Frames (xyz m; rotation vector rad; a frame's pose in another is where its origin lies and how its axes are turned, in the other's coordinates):
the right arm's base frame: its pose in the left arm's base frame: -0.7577 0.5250 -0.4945 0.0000 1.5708 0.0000
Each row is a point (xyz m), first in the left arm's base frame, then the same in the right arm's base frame.
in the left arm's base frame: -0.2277 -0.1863 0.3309
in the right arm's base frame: -0.8254 -0.7113 0.5300
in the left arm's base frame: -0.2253 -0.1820 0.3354
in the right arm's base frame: -0.8299 -0.7070 0.5324
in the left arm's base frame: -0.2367 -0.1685 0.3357
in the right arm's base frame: -0.8302 -0.6935 0.5210
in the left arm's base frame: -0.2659 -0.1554 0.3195
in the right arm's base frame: -0.8140 -0.6804 0.4918
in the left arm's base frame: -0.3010 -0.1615 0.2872
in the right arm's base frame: -0.7817 -0.6865 0.4567
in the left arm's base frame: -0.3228 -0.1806 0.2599
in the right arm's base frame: -0.7544 -0.7056 0.4349
